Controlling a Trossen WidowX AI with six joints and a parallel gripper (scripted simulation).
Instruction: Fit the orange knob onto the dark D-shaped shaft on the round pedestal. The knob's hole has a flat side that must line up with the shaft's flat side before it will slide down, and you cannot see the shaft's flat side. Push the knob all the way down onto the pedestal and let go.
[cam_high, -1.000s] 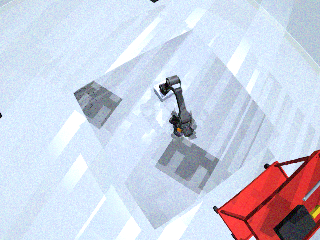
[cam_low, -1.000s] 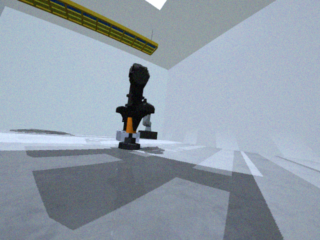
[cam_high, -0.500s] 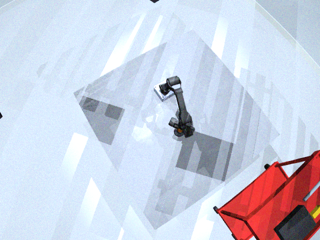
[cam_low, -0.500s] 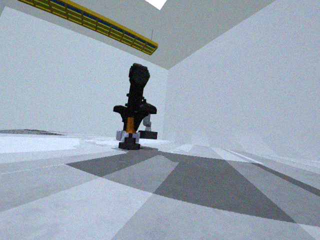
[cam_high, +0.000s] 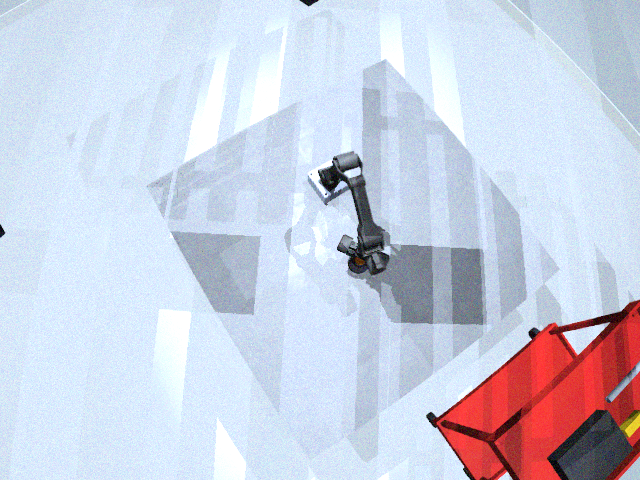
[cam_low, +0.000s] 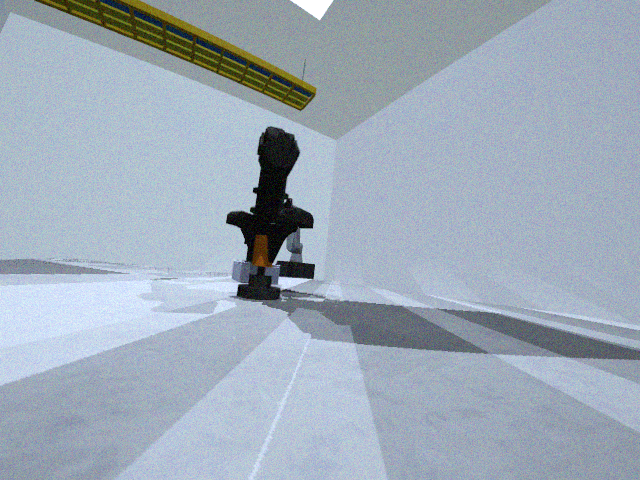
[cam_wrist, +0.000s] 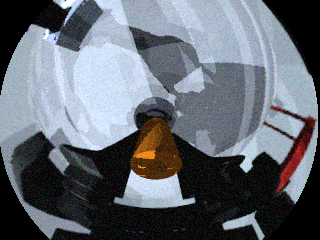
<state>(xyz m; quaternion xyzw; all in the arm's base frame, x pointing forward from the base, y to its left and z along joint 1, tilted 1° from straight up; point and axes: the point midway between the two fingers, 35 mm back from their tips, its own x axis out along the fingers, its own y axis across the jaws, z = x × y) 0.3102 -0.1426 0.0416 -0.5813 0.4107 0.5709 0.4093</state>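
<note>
Right now my gripper tip is 2 cm below the orange knob. From my gripper tip the other things lie so: dark pedestal (4 cm below).
</note>
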